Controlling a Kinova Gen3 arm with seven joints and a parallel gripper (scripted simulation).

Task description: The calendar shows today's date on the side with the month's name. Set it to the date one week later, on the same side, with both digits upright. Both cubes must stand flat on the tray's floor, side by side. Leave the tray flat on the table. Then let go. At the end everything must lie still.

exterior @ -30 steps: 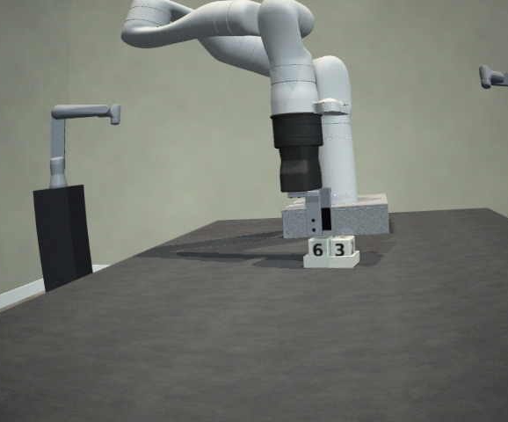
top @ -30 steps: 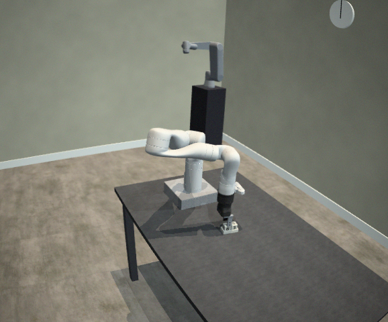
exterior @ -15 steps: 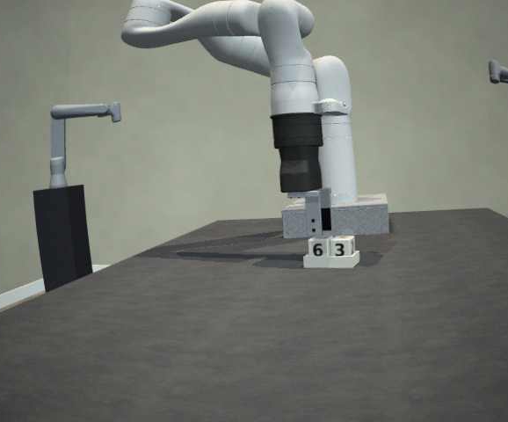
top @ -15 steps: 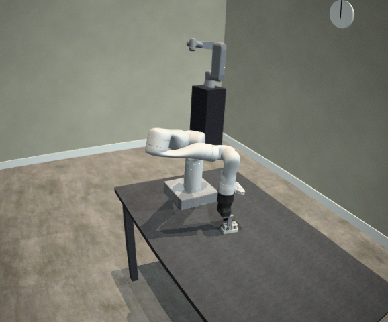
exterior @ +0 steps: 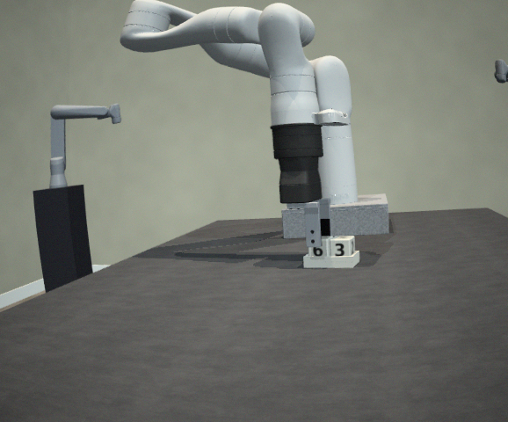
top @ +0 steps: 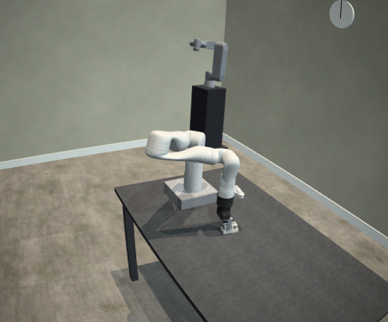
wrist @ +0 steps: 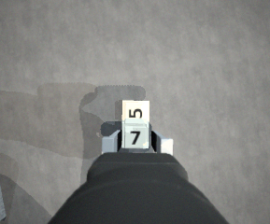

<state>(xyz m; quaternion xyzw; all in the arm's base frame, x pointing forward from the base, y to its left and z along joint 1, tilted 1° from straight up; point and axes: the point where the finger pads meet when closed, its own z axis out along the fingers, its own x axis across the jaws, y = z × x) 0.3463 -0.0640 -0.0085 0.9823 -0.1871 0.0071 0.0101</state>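
The white tray lies 20 mm to the left of my hand and 40 mm below it.
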